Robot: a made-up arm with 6 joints.
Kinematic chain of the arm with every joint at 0, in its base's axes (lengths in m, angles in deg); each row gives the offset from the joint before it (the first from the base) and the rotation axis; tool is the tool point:
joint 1: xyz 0 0 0.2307 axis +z
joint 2: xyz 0 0 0 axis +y
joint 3: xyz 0 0 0.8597 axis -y
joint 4: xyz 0 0 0 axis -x
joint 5: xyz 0.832 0 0 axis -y
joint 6: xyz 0 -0.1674 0 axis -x
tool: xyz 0 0 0
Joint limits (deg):
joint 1: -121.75..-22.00
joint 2: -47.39..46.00
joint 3: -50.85..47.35
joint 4: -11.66..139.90
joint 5: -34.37..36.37
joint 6: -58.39..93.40
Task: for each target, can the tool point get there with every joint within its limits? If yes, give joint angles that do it. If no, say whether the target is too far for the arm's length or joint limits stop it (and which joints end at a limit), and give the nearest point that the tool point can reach.
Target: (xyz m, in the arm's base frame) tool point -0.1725 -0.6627 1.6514
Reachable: yes | joints -94.76 3.34 37.15 45.69 -1.25 -14.41
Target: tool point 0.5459 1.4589 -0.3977
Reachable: no: joint limits stop it (at a limit: joint 1, joint 2, joint 3, joint 4) | nearest point 0.6286 -0.1159 -0.0110 | short by 1.624 m
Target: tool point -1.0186 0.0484 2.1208
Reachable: no: too far | nearest point -0.7275 0.1655 1.6770 | short by 0.543 m
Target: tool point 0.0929 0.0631 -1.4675
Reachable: no: joint limits stop it (at a limit: joint 1, joint 2, joint 3, joint 4) | nearest point 0.3888 -0.3339 0.0059 | short by 1.554 m
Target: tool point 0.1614 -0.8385 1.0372
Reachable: yes | joints -67.89 0.47 -4.63 7.15 -14.62 75.85
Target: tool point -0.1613 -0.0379 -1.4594
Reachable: no: joint limits stop it (at a limit: joint 1, joint 2, joint 3, joint 4) | nearest point -0.3949 -0.3267 0.0059 | short by 1.512 m
